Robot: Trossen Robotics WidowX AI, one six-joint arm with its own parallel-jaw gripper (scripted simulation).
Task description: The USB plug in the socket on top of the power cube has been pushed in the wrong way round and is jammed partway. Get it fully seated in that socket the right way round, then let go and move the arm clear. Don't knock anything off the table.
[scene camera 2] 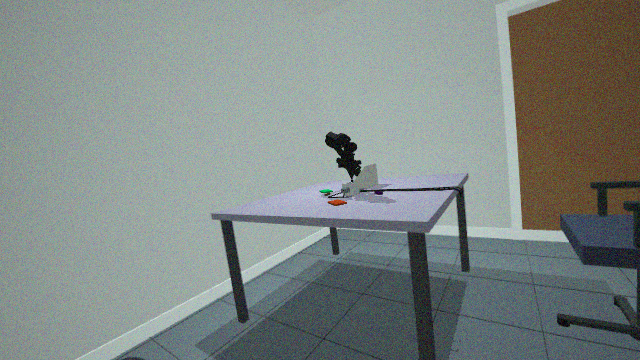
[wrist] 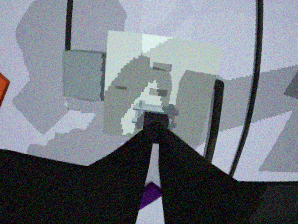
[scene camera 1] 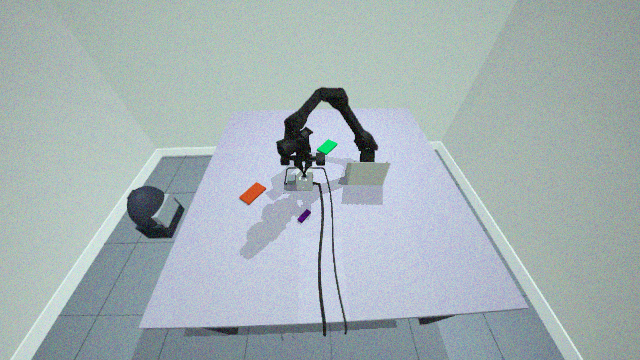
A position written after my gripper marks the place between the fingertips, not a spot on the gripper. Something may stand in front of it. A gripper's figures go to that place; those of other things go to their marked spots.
My gripper (wrist: 156, 135): 0.10 m from the lens. A white power cube (wrist: 160, 70): 0.12 m from the lens.
